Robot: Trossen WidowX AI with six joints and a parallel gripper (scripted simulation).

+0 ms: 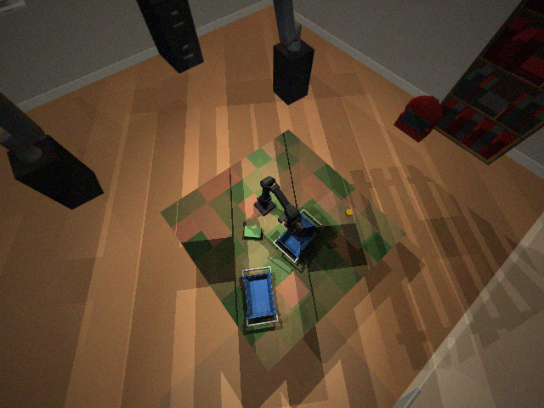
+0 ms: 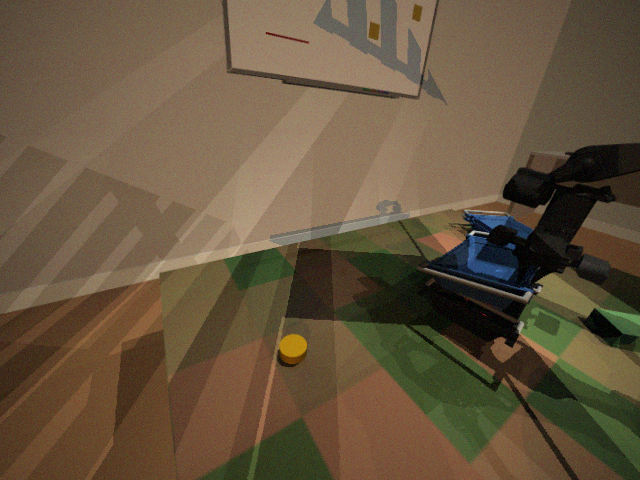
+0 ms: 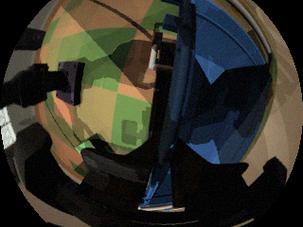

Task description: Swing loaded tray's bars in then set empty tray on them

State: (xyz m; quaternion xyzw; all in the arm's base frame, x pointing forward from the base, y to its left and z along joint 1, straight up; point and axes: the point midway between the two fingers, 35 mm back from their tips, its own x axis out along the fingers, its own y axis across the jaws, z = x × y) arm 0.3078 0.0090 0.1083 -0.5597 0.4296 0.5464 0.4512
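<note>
My gripper tip is now 70 mm short of the blue tray, 20 mm to the right of it and 20 mm below it. The rest, counted from my gripper tip: yellow disc (470 mm to the left, 130 mm ahead, 90 mm below); green block (210 mm to the right, 160 mm behind, 80 mm below).
</note>
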